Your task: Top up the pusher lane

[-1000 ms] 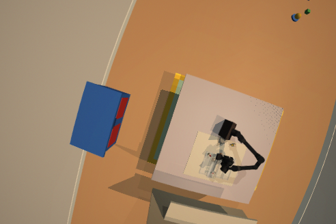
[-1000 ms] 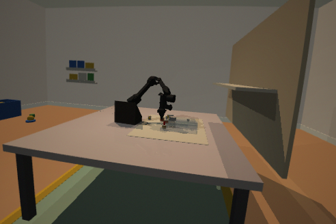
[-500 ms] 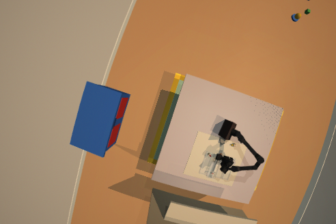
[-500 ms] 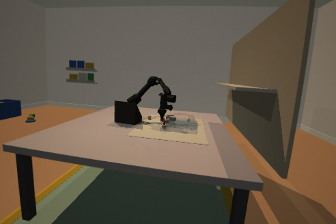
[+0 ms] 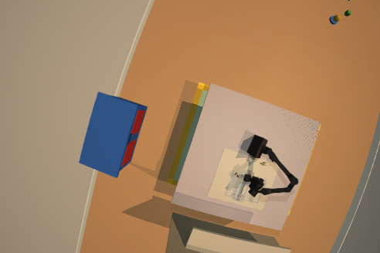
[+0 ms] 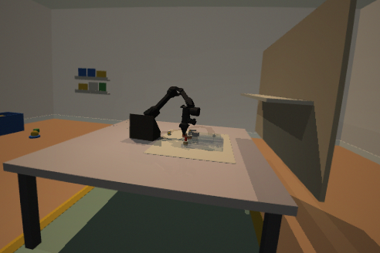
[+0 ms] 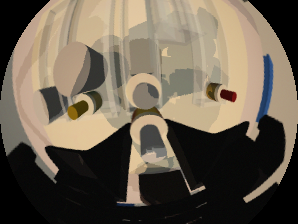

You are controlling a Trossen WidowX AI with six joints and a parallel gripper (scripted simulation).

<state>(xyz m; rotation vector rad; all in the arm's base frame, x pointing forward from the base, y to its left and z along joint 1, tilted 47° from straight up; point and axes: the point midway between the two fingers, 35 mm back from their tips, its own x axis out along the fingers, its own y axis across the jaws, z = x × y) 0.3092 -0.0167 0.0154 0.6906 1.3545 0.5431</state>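
Right now the cream mat is 8 cm ahead of my gripper tip, 2 cm to the right of it and 5 cm below it. From my gripper tip the other things lie so: clear sprung lane 17 cm ahead, 3 cm to the right, 3 cm below.
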